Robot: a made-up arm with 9 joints. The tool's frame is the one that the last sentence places. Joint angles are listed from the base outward.
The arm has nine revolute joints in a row. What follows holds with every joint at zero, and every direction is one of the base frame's.
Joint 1 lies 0.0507 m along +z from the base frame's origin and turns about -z.
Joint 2 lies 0.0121 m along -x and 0.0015 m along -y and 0.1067 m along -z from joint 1 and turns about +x.
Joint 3 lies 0.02 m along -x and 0.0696 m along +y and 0.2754 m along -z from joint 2 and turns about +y.
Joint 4 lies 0.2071 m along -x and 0.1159 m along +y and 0.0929 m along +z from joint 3 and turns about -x.
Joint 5 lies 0.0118 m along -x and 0.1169 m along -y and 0.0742 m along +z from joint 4 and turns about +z.
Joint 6 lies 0.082 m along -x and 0.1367 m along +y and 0.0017 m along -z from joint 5 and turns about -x.
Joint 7 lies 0.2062 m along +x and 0.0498 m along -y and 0.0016 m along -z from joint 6 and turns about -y.
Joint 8 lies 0.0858 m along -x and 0.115 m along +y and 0.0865 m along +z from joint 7 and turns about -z.
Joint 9 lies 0.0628 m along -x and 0.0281 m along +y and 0.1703 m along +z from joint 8 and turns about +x.
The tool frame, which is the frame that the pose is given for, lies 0.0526 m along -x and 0.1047 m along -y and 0.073 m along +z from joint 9; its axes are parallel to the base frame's.
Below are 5 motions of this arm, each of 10 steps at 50 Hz.
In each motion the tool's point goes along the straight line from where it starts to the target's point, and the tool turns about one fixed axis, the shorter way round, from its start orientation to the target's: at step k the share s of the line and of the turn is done. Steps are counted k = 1, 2, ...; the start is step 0. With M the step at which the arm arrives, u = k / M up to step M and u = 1 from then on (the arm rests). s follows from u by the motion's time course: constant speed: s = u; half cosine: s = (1 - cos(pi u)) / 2; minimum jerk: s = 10 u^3 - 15 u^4 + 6 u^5.
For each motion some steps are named. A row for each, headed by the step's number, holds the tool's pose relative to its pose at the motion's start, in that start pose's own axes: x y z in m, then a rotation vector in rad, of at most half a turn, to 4 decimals.
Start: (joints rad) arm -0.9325 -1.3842 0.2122 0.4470 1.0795 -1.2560 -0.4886 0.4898 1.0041
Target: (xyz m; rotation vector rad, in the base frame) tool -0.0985 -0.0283 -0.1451 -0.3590 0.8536 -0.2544
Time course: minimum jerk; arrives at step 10
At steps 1, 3, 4, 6, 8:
1: 0.0002 -0.0004 0.0001 0.0002 -0.0002 0.0012
3: 0.0029 -0.0074 0.0026 0.0039 -0.0034 0.0238
4: 0.0056 -0.0144 0.0051 0.0077 -0.0067 0.0463
6: 0.0120 -0.0310 0.0110 0.0165 -0.0144 0.0996
8: 0.0166 -0.0428 0.0152 0.0228 -0.0199 0.1374

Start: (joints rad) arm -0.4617 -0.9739 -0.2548 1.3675 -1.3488 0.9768 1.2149 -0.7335 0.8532
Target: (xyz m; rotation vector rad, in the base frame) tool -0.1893 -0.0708 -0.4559 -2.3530 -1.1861 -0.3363
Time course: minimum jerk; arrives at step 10
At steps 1, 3, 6, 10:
1: 0.0002 -0.0002 0.0002 0.0013 0.0005 -0.0025
3: 0.0043 -0.0033 0.0046 0.0247 0.0091 -0.0470
6: 0.0180 -0.0138 0.0193 0.1034 0.0381 -0.1967
10: 0.0264 -0.0203 0.0282 0.1514 0.0559 -0.2881

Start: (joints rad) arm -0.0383 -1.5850 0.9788 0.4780 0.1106 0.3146 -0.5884 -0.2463 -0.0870
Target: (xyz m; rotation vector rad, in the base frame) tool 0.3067 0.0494 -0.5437 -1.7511 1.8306 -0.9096
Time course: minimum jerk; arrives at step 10
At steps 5, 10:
5: -0.0063 -0.0159 0.0050 0.0122 0.0216 0.0393
10: -0.0126 -0.0318 0.0100 0.0243 0.0431 0.0786

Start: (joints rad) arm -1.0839 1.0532 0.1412 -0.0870 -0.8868 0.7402 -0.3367 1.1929 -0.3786
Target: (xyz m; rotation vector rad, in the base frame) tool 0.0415 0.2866 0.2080 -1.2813 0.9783 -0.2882
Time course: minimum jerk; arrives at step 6
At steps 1, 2, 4, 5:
1: 0.0005 0.0009 0.0006 -0.0027 0.0007 0.0004
2: 0.0030 0.0054 0.0038 -0.0159 0.0040 0.0025
4: 0.0114 0.0203 0.0142 -0.0599 0.0149 0.0092
5: 0.0139 0.0248 0.0174 -0.0732 0.0182 0.0113

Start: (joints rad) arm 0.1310 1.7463 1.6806 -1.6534 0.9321 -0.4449 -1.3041 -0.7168 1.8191
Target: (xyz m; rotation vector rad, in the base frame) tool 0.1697 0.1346 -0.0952 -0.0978 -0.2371 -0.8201
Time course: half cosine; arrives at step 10
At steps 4, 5, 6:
4: 0.0096 -0.0028 -0.0076 -0.0317 -0.0111 -0.0222
5: 0.0139 -0.0040 -0.0111 -0.0458 -0.0161 -0.0321
6: 0.0182 -0.0052 -0.0145 -0.0600 -0.0211 -0.0420

